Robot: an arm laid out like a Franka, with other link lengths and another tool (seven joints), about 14 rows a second.
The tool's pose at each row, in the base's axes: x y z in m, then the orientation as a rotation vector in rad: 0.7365, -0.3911, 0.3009, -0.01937, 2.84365, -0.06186; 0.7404, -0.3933, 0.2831, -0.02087, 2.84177, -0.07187; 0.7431, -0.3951, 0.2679, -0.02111, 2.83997, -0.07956; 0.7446, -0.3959, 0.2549, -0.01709, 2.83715, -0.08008; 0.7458, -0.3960, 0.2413, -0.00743, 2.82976, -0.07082; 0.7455, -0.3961, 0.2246, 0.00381, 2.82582, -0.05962; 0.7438, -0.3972, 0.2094, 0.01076, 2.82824, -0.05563; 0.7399, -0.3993, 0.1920, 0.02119, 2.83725, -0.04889; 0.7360, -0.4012, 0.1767, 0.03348, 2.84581, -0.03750; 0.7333, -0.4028, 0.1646, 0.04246, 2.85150, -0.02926; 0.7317, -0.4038, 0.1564, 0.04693, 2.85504, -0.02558; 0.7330, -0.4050, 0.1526, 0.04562, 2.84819, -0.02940
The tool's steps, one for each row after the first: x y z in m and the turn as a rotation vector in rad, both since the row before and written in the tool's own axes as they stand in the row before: 0.0015, -0.0014, 0.0182, 0.00677, -0.00163, -0.00204; 0.0019, -0.0010, 0.0154, 0.00531, -0.00158, -0.00093; 0.0024, -0.0001, 0.0129, 0.00085, -0.00275, 0.00277; 0.0029, 0.0007, 0.0133, -0.00518, -0.00749, 0.00780; 0.0054, 0.0007, 0.0158, -0.00644, -0.00400, 0.00906; 0.0063, -0.0005, 0.0140, -0.00202, 0.00247, 0.00518; 0.0091, -0.0015, 0.0154, -0.00360, 0.00911, 0.00773; 0.0083, -0.0015, 0.0135, -0.00658, 0.00871, 0.00947; 0.0061, -0.0014, 0.0108, -0.00473, 0.00586, 0.00689; 0.0039, -0.0009, 0.0074, -0.00205, 0.00364, 0.00336; -0.0002, -0.0011, 0.0040, 0.00244, -0.00689, -0.00115
